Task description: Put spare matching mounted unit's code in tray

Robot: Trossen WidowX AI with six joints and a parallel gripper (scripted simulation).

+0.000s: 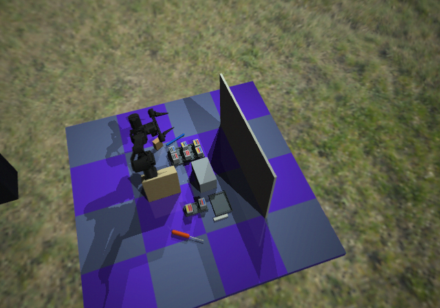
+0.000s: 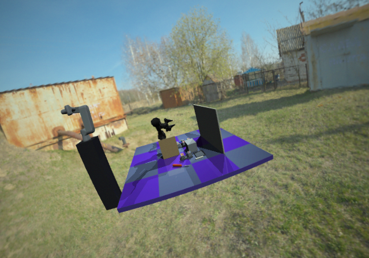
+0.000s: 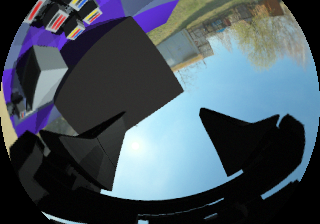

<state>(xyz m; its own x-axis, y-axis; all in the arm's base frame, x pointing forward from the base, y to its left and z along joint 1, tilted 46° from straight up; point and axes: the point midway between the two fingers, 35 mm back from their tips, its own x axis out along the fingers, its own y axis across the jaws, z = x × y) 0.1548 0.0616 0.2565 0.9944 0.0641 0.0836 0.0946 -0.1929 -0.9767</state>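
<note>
Right now the spare is 27 cm below my gripper tip and 5 cm ahead of it. Round my gripper tip: tall dark panel (33 cm ahead, 24 cm to the right, 9 cm below); grey box (26 cm below, 23 cm to the right, 10 cm ahead); small tan cube (28 cm below, 10 cm behind, 8 cm to the left).
</note>
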